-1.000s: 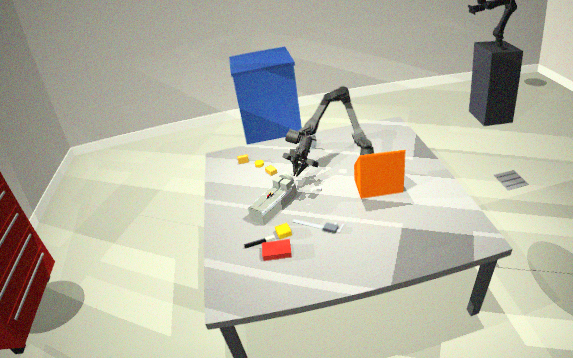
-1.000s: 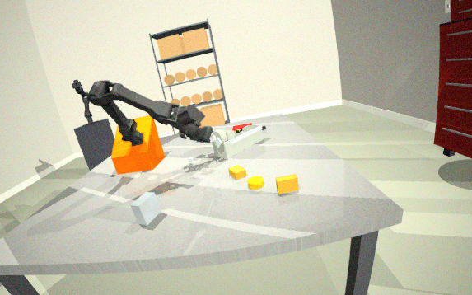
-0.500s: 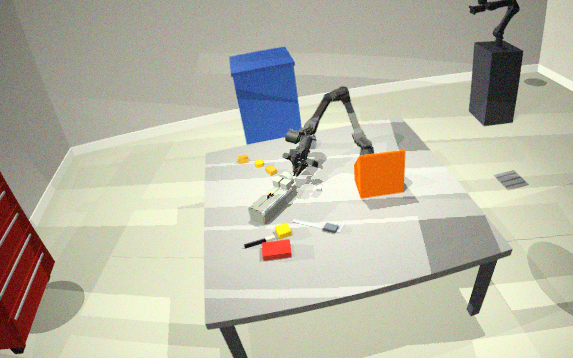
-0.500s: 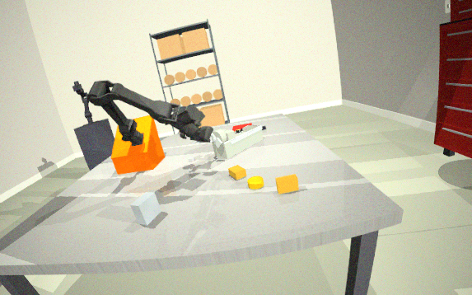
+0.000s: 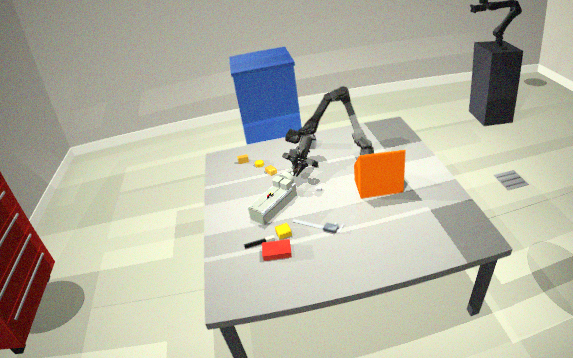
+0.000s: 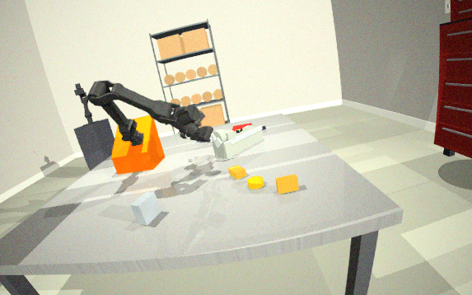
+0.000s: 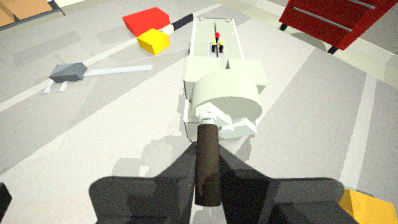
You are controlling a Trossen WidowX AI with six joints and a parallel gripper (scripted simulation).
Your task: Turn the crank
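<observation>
Now: the dark brown crank handle 20 mm above my gripper tip, 10 mm to the right of it and 10 mm behind it. From my gripper tip the other things lie so: yellow block 310 mm to the left, 90 mm ahead, 70 mm below; then grey cube 410 mm to the right, 130 mm behind, 50 mm below; then red pointer 140 mm ahead, 130 mm to the left, 10 mm below.
</observation>
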